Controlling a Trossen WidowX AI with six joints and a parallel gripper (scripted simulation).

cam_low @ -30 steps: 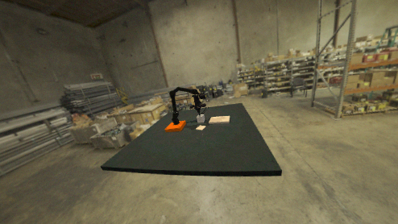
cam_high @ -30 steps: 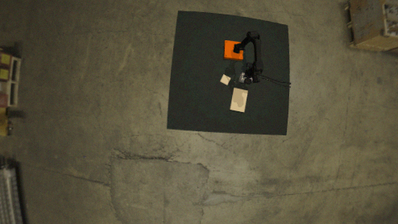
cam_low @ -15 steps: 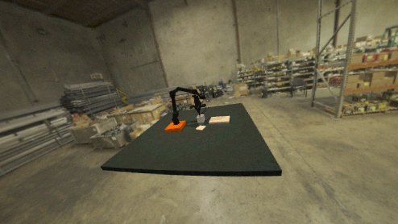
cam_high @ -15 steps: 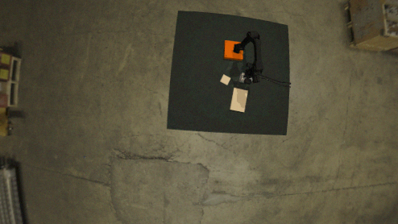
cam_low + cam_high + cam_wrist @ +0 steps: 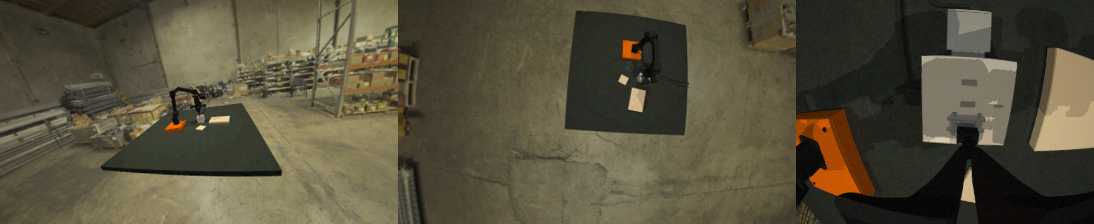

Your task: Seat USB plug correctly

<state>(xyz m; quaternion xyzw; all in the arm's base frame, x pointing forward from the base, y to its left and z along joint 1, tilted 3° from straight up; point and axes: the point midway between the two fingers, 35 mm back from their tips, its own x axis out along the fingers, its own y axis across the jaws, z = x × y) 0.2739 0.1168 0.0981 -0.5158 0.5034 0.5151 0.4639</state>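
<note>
Now: the USB plug 20 mm below my gripper tip. Round my gripper tip: tan square (160 mm to the right, 110 mm below, 60 mm ahead); long tan block (220 mm ahead, 100 mm below, 20 mm to the left).
</note>
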